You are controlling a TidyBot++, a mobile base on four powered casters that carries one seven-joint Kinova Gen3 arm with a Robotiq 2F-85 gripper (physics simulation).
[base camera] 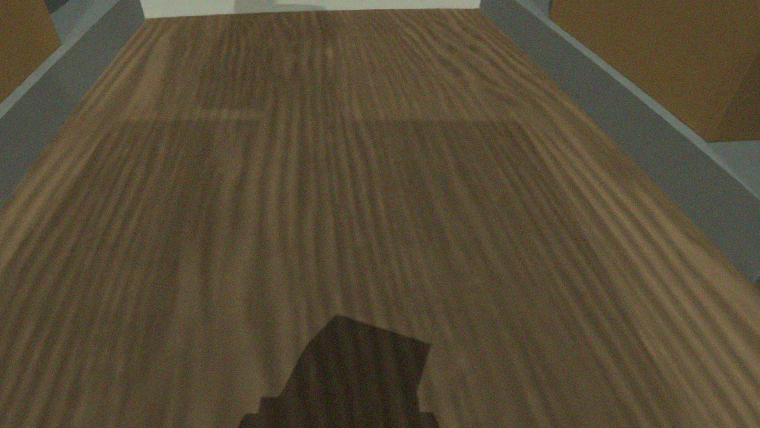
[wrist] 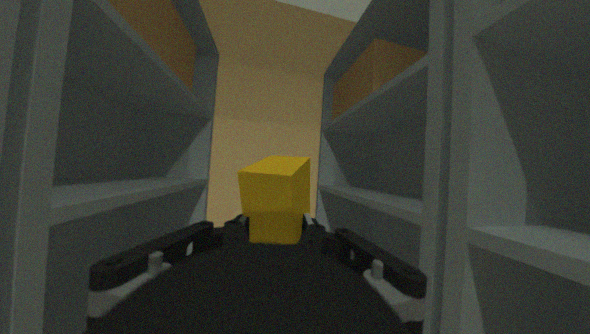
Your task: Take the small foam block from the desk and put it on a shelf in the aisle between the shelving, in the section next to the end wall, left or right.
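Frame: origin at the arm's base, x ahead, y left, z up, level; metres.
Seen in the pictures: gripper, fingertip midpoint: (wrist: 277,220).
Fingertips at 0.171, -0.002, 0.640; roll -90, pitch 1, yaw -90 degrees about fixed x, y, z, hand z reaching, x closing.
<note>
A point is followed by its place in that frame, as x, y, z.
The small foam block (wrist: 272,200) @(0.130, 0.003, 0.669) is yellow and shows at the middle of the wrist view, upright between the fingertips. My gripper (wrist: 277,220) @(0.171, -0.001, 0.640) is shut on it and holds it up in the aisle, between the two rows of shelving. The left grey shelving (wrist: 132,192) @(0.522, 0.443, 0.594) and the right grey shelving (wrist: 372,200) @(0.625, -0.375, 0.592) stand on either side, and the tan end wall (wrist: 265,100) @(1.247, 0.160, 1.220) rises straight ahead. The block is apart from the shelves. The gripper does not show in the base camera view, but a dark shadow lies on the floor there.
Brown boxes stand on upper shelves at left (wrist: 160,30) @(0.595, 0.465, 1.162) and right (wrist: 395,67) @(0.696, -0.499, 1.204). In the base camera view, the wooden floor (base camera: 345,186) @(0.542, 0.025, -0.397) runs between grey shelving bases at left (base camera: 79,79) @(0.798, 0.468, -0.370) and right (base camera: 611,95) @(0.696, -0.364, -0.344). Brown boxes stand at left (base camera: 23,42) @(0.724, 0.480, -0.280) and right (base camera: 664,58) @(0.649, -0.390, -0.267). A pale wall (base camera: 398,5) @(1.263, -0.088, -0.388) closes the far end.
</note>
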